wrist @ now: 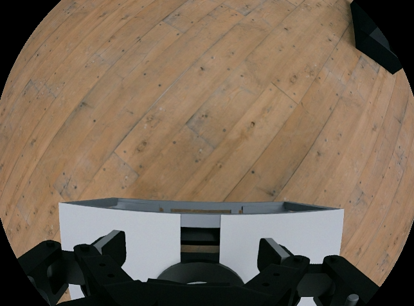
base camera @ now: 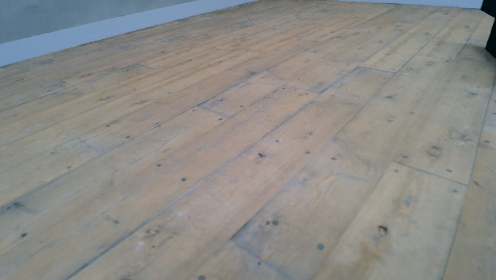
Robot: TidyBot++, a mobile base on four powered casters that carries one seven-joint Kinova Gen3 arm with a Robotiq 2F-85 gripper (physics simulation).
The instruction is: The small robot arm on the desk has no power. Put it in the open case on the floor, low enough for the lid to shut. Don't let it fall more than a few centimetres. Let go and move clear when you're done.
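Frame: origin at the arm's base, x ahead, y left, z up, level; metres.
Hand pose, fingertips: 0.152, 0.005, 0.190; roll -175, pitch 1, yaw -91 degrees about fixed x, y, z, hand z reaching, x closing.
Observation:
After its pixels a point has its place, as x, y, z.
My gripper (wrist: 191, 250) is open, its two black fingers wide apart at the bottom of the wrist view, with no object between them. Behind and below the fingers is a white-panelled body with a dark slot. The small robot arm and the desk do not show in either view. A black, angular object (wrist: 372, 42) (base camera: 491, 35) {1.187, -0.827, -0.342} is partly visible at the upper right of both views, standing on the floor well away from the gripper. It is cut off, so I cannot tell whether it is the case.
The white-panelled body (wrist: 120, 225), which looks like my own base, fills the bottom of the wrist view. A wooden plank floor (base camera: 250, 150) {0.611, 0.029, -0.397} (wrist: 200, 115) stretches ahead. A grey wall with a pale skirting board (base camera: 75, 37) {1.661, 0.949, -0.356} runs along the upper left of the base camera view.

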